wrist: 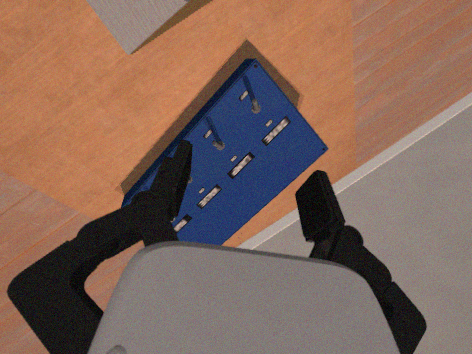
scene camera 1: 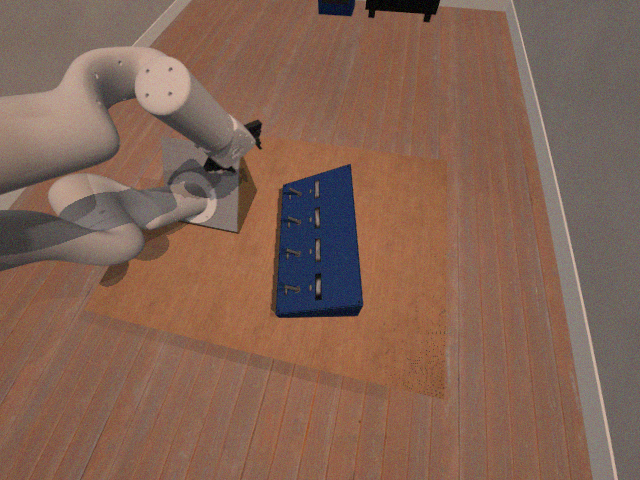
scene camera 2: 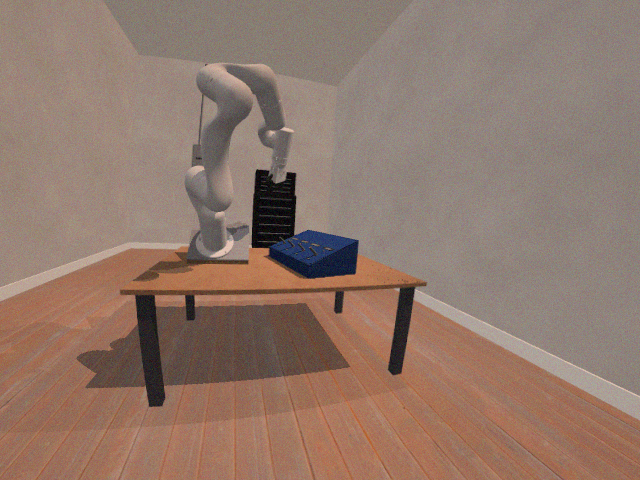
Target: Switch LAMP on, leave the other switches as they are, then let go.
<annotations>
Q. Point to a blue sloped switch panel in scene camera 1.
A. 326, 271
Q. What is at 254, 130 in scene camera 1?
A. My gripper.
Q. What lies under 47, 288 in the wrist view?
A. My gripper.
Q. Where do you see a blue sloped switch panel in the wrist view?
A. At 264, 151
</annotations>
